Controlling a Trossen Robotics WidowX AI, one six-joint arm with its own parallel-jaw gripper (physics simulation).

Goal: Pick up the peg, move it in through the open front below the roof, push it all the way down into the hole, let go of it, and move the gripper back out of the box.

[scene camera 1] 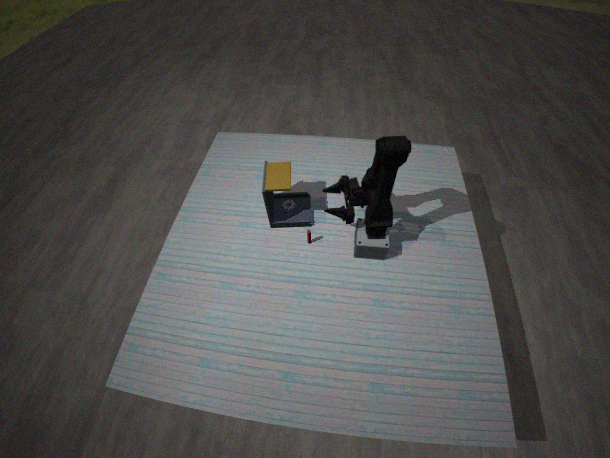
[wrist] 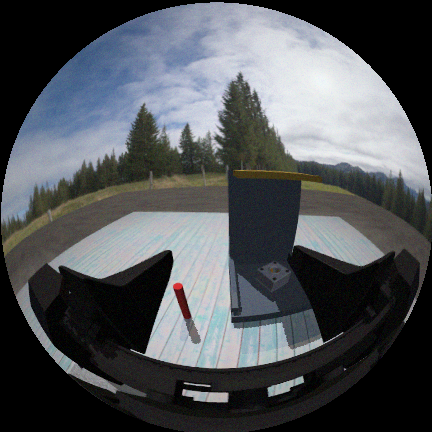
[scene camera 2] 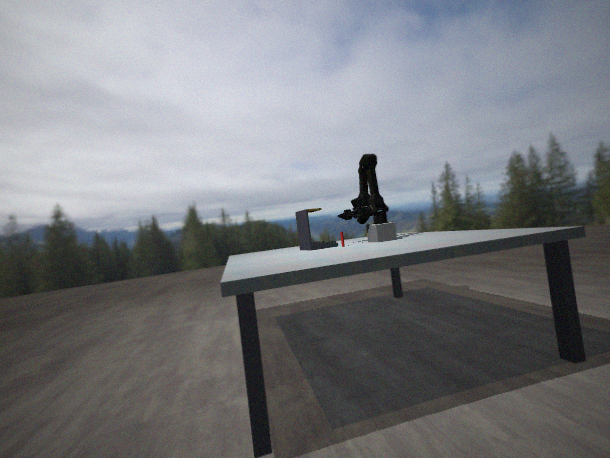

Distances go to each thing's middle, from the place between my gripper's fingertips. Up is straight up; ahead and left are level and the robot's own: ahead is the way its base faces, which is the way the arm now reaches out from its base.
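Labels:
That box (scene camera 1: 302, 218) sits 13 cm ahead of my hand and 8 cm to the right of it, while also being 6 cm below it. As for the yellow roof (scene camera 1: 278, 176), I find it 16 cm ahead of my hand, 8 cm to the right of it and 5 cm above it.

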